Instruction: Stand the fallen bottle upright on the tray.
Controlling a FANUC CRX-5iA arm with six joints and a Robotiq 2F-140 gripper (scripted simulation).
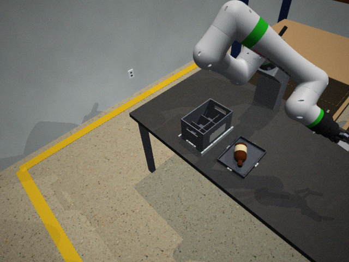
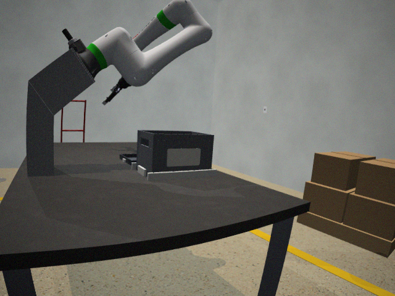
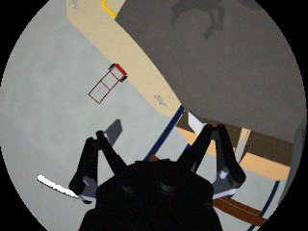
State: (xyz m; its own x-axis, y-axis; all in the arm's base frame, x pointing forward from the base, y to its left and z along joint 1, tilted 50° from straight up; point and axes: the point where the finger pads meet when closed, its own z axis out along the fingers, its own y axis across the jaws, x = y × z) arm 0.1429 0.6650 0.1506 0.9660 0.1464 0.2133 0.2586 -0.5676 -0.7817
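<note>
Right now my hand is 420 mm to the left of the brown bottle, 310 mm above it and 250 mm short of it. Also, from my hand: dark crate 700 mm to the right, 290 mm ahead, 270 mm below; dark tray 430 mm to the right, 340 mm below, 220 mm ahead.
</note>
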